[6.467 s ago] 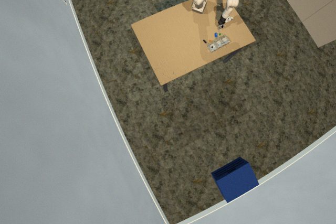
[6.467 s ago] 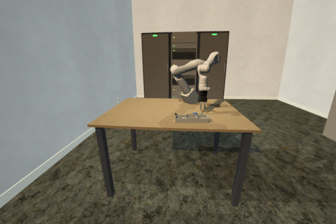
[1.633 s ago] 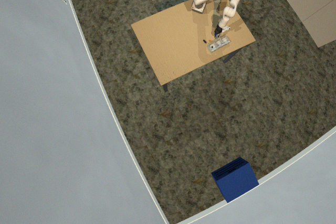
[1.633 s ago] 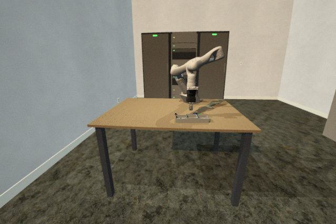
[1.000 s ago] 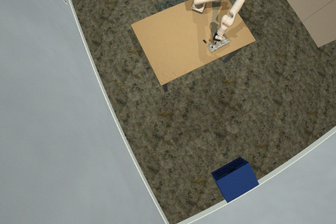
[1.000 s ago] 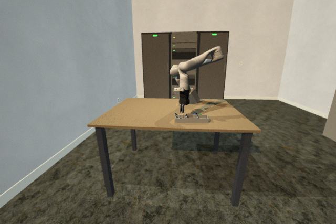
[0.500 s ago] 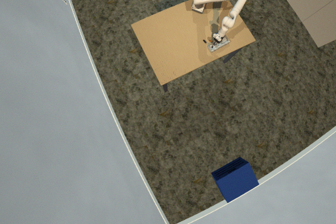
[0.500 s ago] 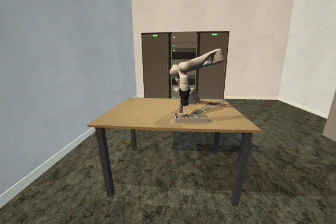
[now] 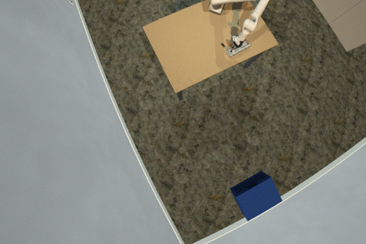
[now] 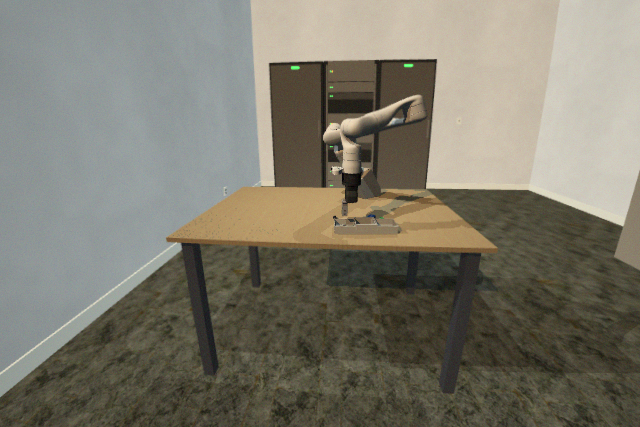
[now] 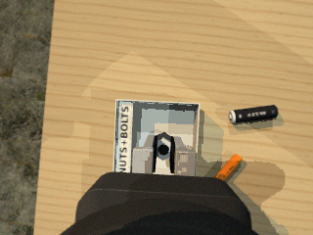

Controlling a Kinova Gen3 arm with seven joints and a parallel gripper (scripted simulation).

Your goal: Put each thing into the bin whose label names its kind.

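My hand is 7 cm above the black part. Round my hand: black cylinder: 10 cm behind, 7 cm below, 2 cm to the right; blue 9V battery: 13 cm to the left, 8 cm behind, 7 cm below; orange battery: 7 cm below, 7 cm behind, 4 cm to the left.
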